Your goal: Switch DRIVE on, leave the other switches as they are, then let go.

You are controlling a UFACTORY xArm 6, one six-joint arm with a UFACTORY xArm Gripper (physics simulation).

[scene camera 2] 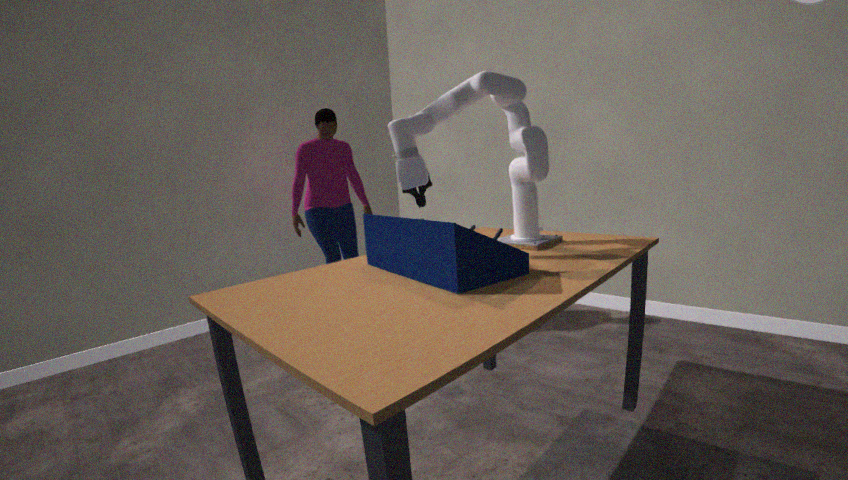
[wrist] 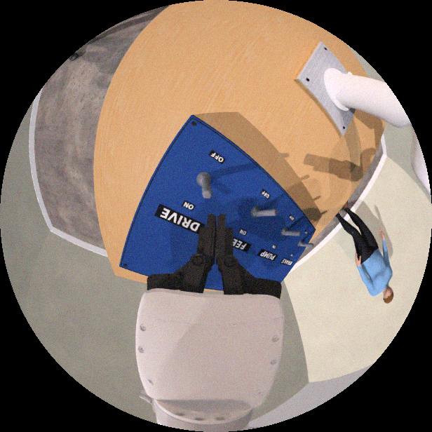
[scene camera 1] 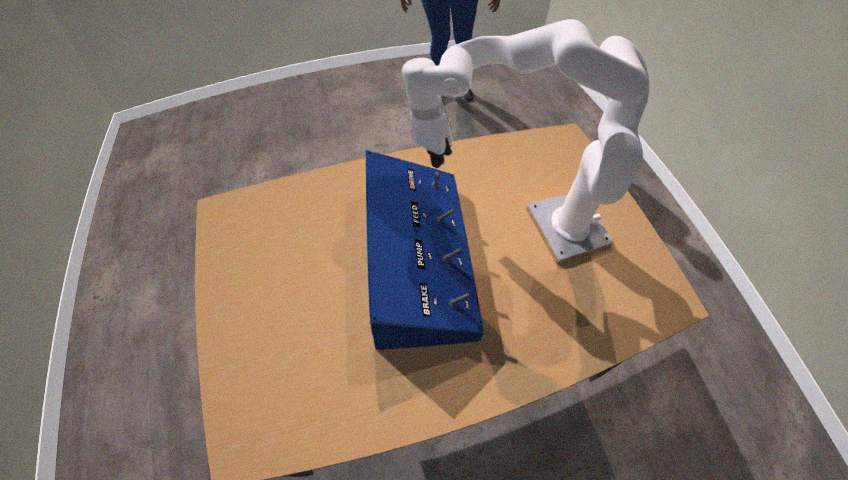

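Where they show: gripper, fingertip midpoint: [scene camera 2: 422, 206] [scene camera 1: 438, 164]; arm's base at its link origin: [scene camera 2: 526, 238] [scene camera 1: 570, 224].
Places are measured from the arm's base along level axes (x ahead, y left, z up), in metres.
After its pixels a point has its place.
A blue sloped switch panel [scene camera 1: 389, 267] @(x 0.568, y 0.090, z 0.133 m) [scene camera 2: 410, 252] @(x 0.604, y 0.014, z 0.057 m) [wrist: 142, 240] stands on the table. The DRIVE lever [scene camera 1: 436, 180] @(x 0.382, y -0.169, z 0.096 m) [wrist: 205, 186] leans toward its ON label [wrist: 188, 205]. The FEED lever [scene camera 1: 446, 216] @(x 0.390, y -0.048, z 0.089 m) [wrist: 264, 212], the PUMP lever [scene camera 1: 452, 256] @(x 0.411, y 0.070, z 0.088 m) [wrist: 291, 232] and the BRAKE lever [scene camera 1: 459, 300] @(x 0.431, y 0.187, z 0.090 m) [wrist: 305, 244] lean toward their OFF side in scene camera 1. My gripper [scene camera 1: 437, 164] @(x 0.381, y -0.166, z 0.161 m) [scene camera 2: 421, 204] @(x 0.381, y -0.166, z 0.161 m) [wrist: 216, 222] is shut and empty. It hangs above the DRIVE end of the panel, apart from the lever. The panel's back hides most levers in scene camera 2.
The arm's base plate [scene camera 1: 562, 252] @(x 0.075, y 0.086, z 0.003 m) [scene camera 2: 550, 240] @(x -0.010, y 0.100, z -0.002 m) [wrist: 314, 66] is bolted to the wooden table [scene camera 1: 267, 356] @(x 0.910, y 0.183, z -0.021 m) [scene camera 2: 333, 333] @(x 0.973, y 0.195, z -0.021 m) [wrist: 225, 60]. A person in a pink top [scene camera 2: 326, 175] stands behind the table. Another person in blue [wrist: 374, 262] shows in the wrist view.
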